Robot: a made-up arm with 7 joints.
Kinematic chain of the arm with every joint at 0, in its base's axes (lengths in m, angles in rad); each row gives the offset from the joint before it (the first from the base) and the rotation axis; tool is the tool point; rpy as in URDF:
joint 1: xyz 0 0 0.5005 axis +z
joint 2: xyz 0 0 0 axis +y
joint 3: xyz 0 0 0.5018 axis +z
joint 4: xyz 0.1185 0 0 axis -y
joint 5: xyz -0.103 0 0.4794 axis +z
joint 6: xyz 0 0 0 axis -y
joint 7: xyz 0.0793 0 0 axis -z
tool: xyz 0 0 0 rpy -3.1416 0 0
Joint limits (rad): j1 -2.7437..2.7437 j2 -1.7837..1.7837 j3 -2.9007..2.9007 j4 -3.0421..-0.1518 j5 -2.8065..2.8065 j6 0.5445..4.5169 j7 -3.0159..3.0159
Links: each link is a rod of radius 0.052 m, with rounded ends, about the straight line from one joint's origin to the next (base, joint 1, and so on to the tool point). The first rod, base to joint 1, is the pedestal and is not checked.
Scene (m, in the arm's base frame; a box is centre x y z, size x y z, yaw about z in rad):
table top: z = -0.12
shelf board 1: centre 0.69 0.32 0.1 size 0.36 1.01 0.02 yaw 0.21
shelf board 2: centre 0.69 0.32 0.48 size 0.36 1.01 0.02 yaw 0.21
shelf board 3: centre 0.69 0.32 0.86 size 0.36 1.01 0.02 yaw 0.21
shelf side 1: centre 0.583 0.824 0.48 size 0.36 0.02 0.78 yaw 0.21
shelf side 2: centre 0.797 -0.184 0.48 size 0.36 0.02 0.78 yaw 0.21
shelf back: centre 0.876 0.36 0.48 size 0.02 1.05 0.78 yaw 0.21
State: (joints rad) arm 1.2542 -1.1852 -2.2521 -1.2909 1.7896 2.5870 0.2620
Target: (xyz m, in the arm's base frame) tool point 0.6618 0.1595 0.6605
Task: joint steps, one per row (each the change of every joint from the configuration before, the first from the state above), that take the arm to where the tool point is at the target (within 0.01 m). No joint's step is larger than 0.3 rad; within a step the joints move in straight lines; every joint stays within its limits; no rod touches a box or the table.
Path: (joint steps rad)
1: -0.0566 -0.1496 0.2784 -0.1159 -0.0078 -0.0376 0.0408
2: -0.0565 -0.1496 0.2783 -0.1159 -0.0079 -0.0376 0.0408
3: -0.0566 -0.1497 0.2784 -0.1160 -0.0078 -0.0376 0.0408
4: -0.0565 -0.1496 0.2784 -0.1159 -0.0079 -0.0376 0.0407
5: 0.1925 0.1695 0.0272 -0.2411 0.0761 0.0628 -0.0407
6: 0.1924 0.1694 0.0272 -0.2412 0.0761 0.0628 -0.0408
7: 0.1925 0.1695 0.0272 -0.2411 0.0761 0.0627 -0.0408
8: 0.1925 0.1694 0.0271 -0.2412 0.0761 0.0628 -0.0408
9: 0.1471 0.0725 -0.1769 0.2161 -0.0528 -0.0486 0.0000
10: 0.1472 0.0724 -0.1769 0.2162 -0.0528 -0.0485 0.0000
11: 0.1471 0.0725 -0.1769 0.2161 -0.0529 -0.0486 0.0000

